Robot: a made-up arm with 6 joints. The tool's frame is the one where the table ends. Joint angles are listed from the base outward.
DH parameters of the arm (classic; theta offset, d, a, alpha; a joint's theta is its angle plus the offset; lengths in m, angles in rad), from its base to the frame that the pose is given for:
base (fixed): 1.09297 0 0.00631 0
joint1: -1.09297 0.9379 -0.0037 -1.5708
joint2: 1.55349 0 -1.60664 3.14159
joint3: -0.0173 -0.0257 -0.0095 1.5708
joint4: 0 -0.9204 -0.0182 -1.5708
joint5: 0 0.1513 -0.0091 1.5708
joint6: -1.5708 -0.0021 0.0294 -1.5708
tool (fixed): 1.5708 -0.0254 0 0
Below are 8 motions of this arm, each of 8 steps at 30 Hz.
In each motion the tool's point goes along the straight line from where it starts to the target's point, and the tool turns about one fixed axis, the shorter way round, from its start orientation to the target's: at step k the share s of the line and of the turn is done. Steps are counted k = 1, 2, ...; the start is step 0. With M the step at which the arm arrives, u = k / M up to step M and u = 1 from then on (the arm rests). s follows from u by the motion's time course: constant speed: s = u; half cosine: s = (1 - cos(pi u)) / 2; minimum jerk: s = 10 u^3 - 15 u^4 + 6 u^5.
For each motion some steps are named. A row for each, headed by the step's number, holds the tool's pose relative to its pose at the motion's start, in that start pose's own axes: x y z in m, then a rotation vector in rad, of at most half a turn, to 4 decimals.
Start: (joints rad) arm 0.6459 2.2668 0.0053 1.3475 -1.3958 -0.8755
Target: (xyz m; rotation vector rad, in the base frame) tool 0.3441 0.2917 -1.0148 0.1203 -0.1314 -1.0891
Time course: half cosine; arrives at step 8
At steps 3, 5, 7, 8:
3: 0.0245 -0.0969 -0.0096 -0.0122 -0.0066 0.0364
5: 0.0550 -0.2170 -0.0215 -0.0272 -0.0147 0.0815
7: 0.0765 -0.3019 -0.0300 -0.0379 -0.0204 0.1133
8: 0.0795 -0.3138 -0.0311 -0.0394 -0.0212 0.1178

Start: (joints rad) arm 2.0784 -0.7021 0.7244 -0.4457 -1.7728 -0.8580
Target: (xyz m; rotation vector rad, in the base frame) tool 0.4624 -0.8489 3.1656 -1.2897 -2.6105 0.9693
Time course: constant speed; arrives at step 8
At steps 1, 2, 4, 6, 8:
1: -0.0063 -0.0174 0.0114 -0.0296 0.0326 0.0108
2: -0.0125 -0.0349 0.0228 -0.0592 0.0652 0.0217
4: -0.0250 -0.0697 0.0457 -0.1185 0.1303 0.0433
6: -0.0376 -0.1046 0.0685 -0.1777 0.1955 0.0650
8: -0.0501 -0.1394 0.0913 -0.2370 0.2606 0.0866

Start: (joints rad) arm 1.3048 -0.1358 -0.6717 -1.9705 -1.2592 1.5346
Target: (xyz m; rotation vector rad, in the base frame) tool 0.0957 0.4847 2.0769 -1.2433 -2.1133 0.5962
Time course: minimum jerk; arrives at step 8
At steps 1, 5, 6, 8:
1: 0.0000 -0.0007 -0.0016 -0.0006 0.0057 0.0039
5: -0.0006 -0.0338 -0.0730 -0.0254 0.2589 0.1776
6: -0.0008 -0.0418 -0.0903 -0.0315 0.3202 0.2197
8: -0.0008 -0.0466 -0.1007 -0.0351 0.3572 0.2451

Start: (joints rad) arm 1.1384 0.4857 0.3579 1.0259 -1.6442 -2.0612
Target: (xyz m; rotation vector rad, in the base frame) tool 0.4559 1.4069 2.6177 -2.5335 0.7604 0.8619
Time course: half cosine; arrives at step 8
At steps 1, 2, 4, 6, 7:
1: -0.0101 0.0085 -0.0052 -0.0054 -0.0069 -0.0010
2: -0.0390 0.0325 -0.0200 -0.0208 -0.0267 -0.0037
4: -0.1331 0.1111 -0.0684 -0.0709 -0.0911 -0.0127
6: -0.2272 0.1896 -0.1167 -0.1210 -0.1555 -0.0216
7: -0.2561 0.2137 -0.1316 -0.1363 -0.1753 -0.0244

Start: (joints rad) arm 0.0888 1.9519 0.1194 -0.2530 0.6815 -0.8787
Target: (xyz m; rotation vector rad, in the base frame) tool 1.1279 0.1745 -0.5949 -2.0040 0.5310 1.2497
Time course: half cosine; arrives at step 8
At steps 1, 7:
1: -0.0003 0.0024 0.0101 -0.0058 -0.0032 -0.0049
7: -0.0085 0.0595 0.2564 -0.1456 -0.0820 -0.1236

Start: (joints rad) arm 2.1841 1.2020 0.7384 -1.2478 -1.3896 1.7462
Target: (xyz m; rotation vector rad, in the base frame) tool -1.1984 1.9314 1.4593 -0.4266 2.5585 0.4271
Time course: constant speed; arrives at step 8
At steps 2, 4, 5, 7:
2: -0.0604 -0.0146 -0.0876 -0.0894 -0.0466 0.0750
4: -0.1209 -0.0293 -0.1752 -0.1788 -0.0932 0.1500
5: -0.1511 -0.0366 -0.2190 -0.2235 -0.1165 0.1875
7: -0.2115 -0.0512 -0.3065 -0.3129 -0.1631 0.2625

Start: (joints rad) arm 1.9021 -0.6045 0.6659 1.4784 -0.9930 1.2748
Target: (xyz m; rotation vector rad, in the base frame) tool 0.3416 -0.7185 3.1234 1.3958 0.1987 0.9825
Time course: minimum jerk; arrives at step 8
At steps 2, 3, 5, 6, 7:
2: 0.0079 -0.0082 0.0029 -0.0100 0.0222 -0.0060
3: 0.0210 -0.0218 0.0078 -0.0267 0.0590 -0.0161
5: 0.0552 -0.0575 0.0204 -0.0703 0.1554 -0.0423
6: 0.0683 -0.0711 0.0253 -0.0869 0.1922 -0.0524
7: 0.0749 -0.0780 0.0277 -0.0954 0.2109 -0.0575

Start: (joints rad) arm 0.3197 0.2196 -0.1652 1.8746 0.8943 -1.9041
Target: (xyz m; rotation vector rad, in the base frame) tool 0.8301 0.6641 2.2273 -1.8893 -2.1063 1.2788
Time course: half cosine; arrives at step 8
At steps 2, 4, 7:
2: 0.0179 -0.0386 0.0293 -0.0019 -0.0442 -0.0582
4: 0.0611 -0.1318 0.1001 -0.0064 -0.1509 -0.1989
7: 0.1176 -0.2536 0.1926 -0.0122 -0.2904 -0.3826

